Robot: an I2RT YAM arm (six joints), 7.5 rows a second.
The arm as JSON. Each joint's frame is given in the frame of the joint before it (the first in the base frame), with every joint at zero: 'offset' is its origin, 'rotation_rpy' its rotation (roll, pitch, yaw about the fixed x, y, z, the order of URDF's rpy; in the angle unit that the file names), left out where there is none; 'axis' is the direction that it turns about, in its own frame. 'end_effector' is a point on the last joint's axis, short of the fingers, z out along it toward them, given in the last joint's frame.
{
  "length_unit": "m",
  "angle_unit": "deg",
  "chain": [
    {
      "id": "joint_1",
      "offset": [
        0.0,
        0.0,
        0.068
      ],
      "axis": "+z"
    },
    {
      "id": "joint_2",
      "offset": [
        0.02,
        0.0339,
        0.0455
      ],
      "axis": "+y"
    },
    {
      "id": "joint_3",
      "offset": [
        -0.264,
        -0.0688,
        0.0
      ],
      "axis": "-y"
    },
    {
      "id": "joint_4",
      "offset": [
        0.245,
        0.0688,
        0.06
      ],
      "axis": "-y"
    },
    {
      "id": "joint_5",
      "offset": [
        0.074,
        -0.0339,
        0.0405
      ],
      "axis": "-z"
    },
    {
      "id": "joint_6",
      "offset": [
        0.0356,
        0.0,
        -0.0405
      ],
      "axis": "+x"
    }
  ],
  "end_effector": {
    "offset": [
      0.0,
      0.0,
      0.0
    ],
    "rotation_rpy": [
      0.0,
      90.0,
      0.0
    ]
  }
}
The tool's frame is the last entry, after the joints.
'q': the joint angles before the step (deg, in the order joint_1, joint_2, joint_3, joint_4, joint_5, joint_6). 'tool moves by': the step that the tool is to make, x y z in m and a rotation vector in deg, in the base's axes. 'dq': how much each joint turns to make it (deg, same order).
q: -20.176, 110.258, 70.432, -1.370, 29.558, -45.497
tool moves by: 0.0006, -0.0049, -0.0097, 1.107, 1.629, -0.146
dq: -0.651, 1.592, 0.495, -0.820, -0.687, 0.008
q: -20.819, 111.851, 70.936, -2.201, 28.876, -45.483
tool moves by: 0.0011, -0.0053, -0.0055, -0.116, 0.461, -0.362
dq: -0.619, 1.177, 0.360, 0.636, 0.001, -0.429
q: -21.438, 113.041, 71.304, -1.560, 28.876, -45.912
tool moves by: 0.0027, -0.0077, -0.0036, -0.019, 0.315, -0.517
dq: -0.837, 1.451, 1.264, 0.077, -0.140, -0.363
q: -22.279, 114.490, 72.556, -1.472, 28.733, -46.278
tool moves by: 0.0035, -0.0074, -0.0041, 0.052, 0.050, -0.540
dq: -0.740, 1.618, 1.392, 0.224, -0.165, -0.133
